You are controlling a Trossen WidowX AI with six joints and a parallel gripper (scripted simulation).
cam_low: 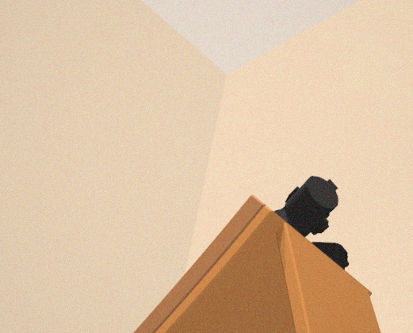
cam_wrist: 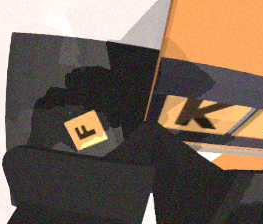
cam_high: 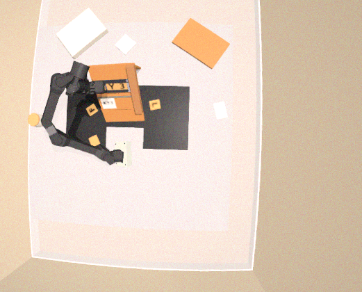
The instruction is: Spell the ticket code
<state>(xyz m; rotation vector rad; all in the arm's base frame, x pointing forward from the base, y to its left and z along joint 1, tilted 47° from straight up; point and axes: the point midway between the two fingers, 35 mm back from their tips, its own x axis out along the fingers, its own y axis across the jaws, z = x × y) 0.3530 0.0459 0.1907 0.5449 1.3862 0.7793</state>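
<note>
Now: the k tile 3 cm to the right of my gripper tip, 2 cm ahead of it and 1 cm below it. From my gripper tip the other things lie so: f tile 19 cm below, 9 cm behind, 8 cm to the left; black mat 19 cm below, 15 cm to the right, 13 cm behind; white ticket 9 cm below, 6 cm to the right, 5 cm behind.
</note>
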